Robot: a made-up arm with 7 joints.
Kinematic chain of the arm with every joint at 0, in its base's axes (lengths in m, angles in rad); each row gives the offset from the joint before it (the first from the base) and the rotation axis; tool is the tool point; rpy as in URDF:
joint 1: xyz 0 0 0 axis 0.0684 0.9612 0.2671
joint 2: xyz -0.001 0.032 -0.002 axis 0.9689 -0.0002 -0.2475
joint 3: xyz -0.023 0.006 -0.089 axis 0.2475 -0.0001 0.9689
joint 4: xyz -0.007 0 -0.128 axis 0.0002 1 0
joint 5: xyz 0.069 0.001 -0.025 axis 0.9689 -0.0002 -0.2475
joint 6: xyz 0.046 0 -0.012 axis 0.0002 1 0
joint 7: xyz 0.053 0 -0.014 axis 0.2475 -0.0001 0.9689
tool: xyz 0 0 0 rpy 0 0.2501 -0.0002
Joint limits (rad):
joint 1: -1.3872..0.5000
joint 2: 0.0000..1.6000
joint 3: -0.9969..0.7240
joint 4: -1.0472..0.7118
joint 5: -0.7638..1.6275
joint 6: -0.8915..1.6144
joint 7: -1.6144..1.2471
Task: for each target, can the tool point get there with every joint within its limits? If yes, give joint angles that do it. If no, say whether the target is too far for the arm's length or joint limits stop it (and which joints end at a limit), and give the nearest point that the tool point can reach.
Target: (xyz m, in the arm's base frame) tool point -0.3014 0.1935 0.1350
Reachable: no: joint limits stop it (at a limit: joint 1, joint 2, joint 3) | nearest point -0.0392 0.1629 0.1413 | short by 0.264 m
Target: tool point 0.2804 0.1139 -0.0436
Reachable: yes | joints -0.8585 0.7980 -0.4224 -0.0802 1.3494 0.9289 0.2142
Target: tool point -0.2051 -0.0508 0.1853
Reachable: no: joint limits stop it (at a limit: joint 1, joint 2, joint 3, joint 4) | nearest point -0.0254 0.1003 0.1252 | short by 0.242 m
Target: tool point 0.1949 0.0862 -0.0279
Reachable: yes | joints -0.6896 0.1849 0.3115 -0.7274 1.3052 0.2421 -0.1084
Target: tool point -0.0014 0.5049 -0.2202
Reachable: no: too far | nearest point -0.0007 0.3747 -0.1604 | short by 0.143 m
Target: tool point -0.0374 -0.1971 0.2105
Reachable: no: joint limits stop it (at a limit: joint 1, joint 2) | nearest point 0.1005 -0.1023 0.0401 | short by 0.239 m
